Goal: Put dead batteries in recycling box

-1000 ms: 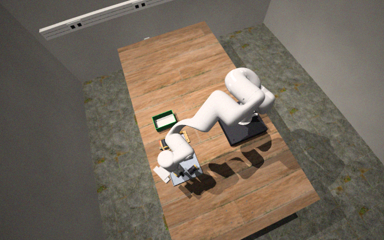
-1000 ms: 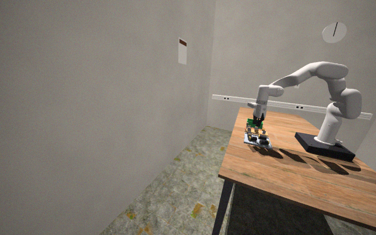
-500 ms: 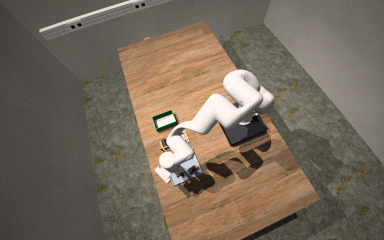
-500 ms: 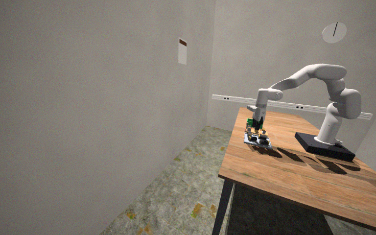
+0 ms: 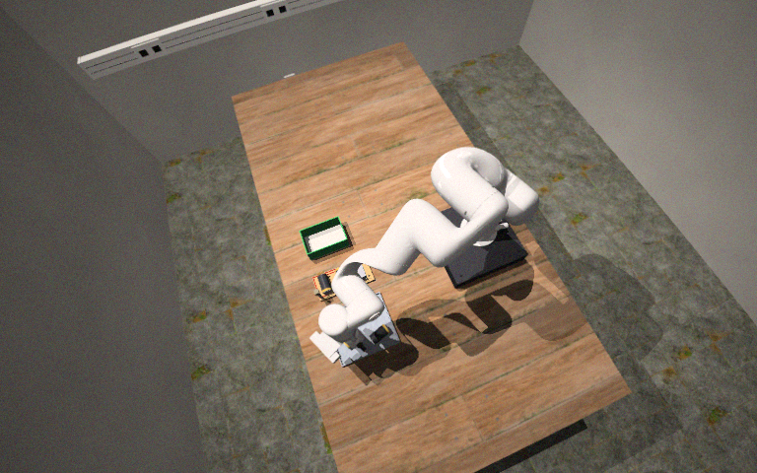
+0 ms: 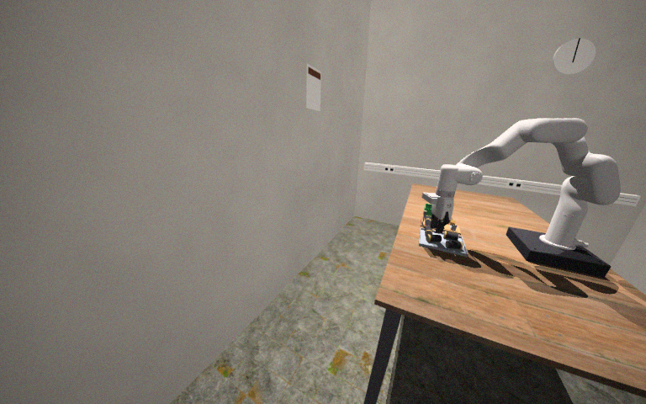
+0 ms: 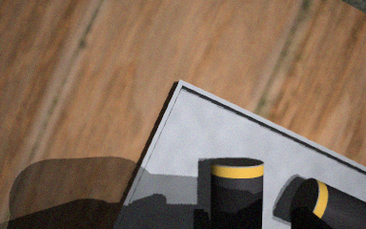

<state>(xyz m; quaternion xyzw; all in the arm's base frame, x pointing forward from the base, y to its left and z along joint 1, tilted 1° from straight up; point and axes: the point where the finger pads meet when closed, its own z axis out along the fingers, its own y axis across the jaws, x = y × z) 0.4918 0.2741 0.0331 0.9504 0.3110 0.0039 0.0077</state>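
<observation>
Now: the grey tray 30 mm behind my hand, 30 mm to the right of it and 80 mm below it. Round my hand: green recycling box (50 mm ahead, 360 mm to the right, 60 mm below).
</observation>
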